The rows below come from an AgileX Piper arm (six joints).
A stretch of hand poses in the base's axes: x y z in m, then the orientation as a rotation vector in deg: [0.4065, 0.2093, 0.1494, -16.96, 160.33, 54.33]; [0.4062, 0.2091, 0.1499, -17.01, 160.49, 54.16]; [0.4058, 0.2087, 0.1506, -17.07, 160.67, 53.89]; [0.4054, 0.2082, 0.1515, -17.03, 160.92, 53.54]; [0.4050, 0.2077, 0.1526, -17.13, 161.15, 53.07]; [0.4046, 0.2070, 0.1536, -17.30, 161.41, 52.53]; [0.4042, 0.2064, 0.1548, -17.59, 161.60, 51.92]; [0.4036, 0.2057, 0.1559, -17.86, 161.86, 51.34]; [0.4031, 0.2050, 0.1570, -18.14, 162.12, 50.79]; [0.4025, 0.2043, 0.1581, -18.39, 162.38, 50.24]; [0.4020, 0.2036, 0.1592, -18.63, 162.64, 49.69]
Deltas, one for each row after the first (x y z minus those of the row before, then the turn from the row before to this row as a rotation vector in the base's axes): [-0.0003, -0.0002, 0.0005, -0.15, 0.08, 0.04]; [-0.0004, -0.0004, 0.0007, -0.22, 0.06, 0.04]; [-0.0004, -0.0005, 0.0009, -0.28, 0.11, -0.03]; [-0.0004, -0.0005, 0.0011, -0.36, 0.03, 0.05]; [-0.0004, -0.0007, 0.0010, -0.41, 0.03, 0.09]; [-0.0004, -0.0006, 0.0012, -0.44, -0.07, 0.14]; [-0.0006, -0.0007, 0.0011, -0.44, 0.01, 0.15]; [-0.0005, -0.0007, 0.0011, -0.43, 0.02, 0.16]; [-0.0006, -0.0007, 0.0011, -0.42, 0.03, 0.14]; [-0.0005, -0.0007, 0.0011, -0.42, 0.03, 0.14]
